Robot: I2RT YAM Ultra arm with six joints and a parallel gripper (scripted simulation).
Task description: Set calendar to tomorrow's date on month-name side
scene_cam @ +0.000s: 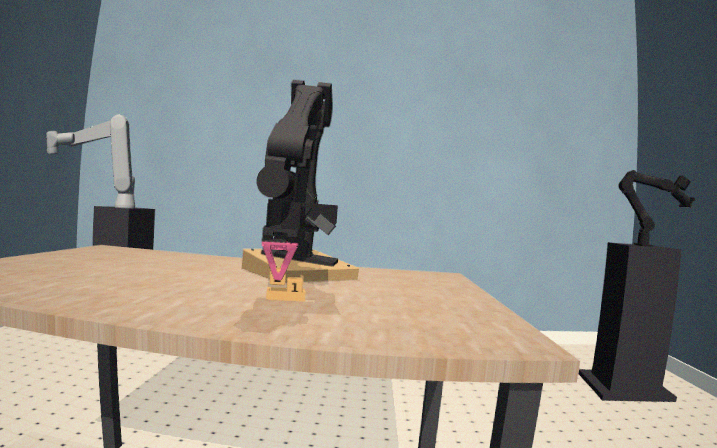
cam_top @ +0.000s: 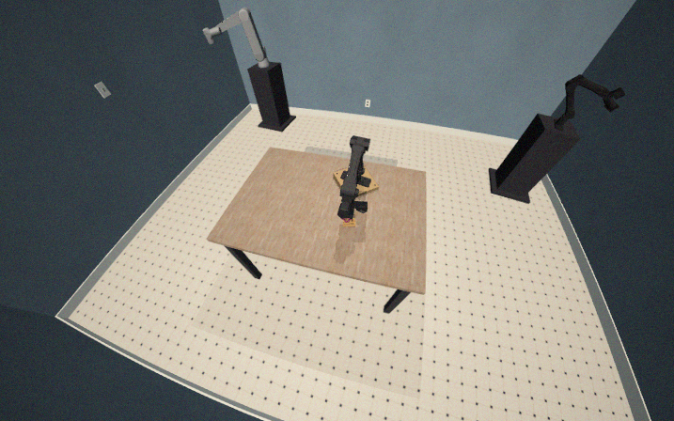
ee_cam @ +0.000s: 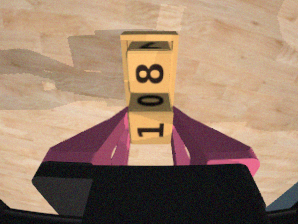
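My gripper is now 40 mm above the tan tray, 20 mm to the right of it and 10 mm past it. Also, from my hand: digit cube (right at my hand).
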